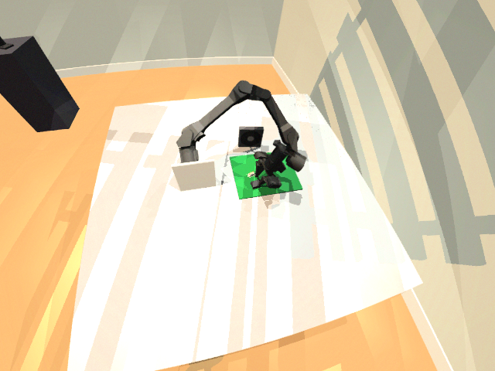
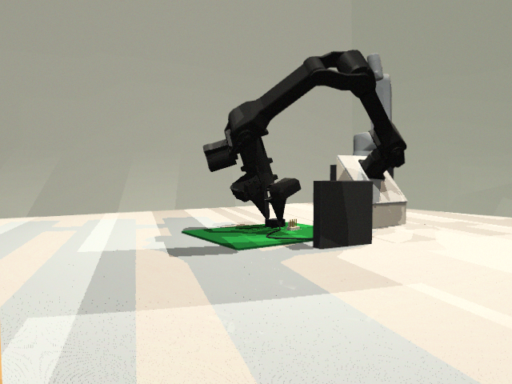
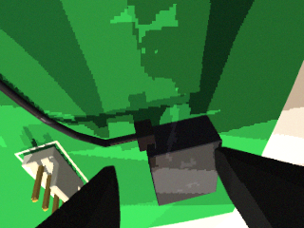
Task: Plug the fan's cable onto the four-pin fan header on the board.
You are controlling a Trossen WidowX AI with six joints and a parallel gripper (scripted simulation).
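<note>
Now: the black plug 1 cm behind my gripper tip, 1 cm to the right of it and 1 cm below it. The rest, counted from my gripper tip: black fan: 1 cm ahead, 24 cm to the left, 4 cm above; then four-pin header: 2 cm behind, 5 cm to the left, 2 cm below.
</note>
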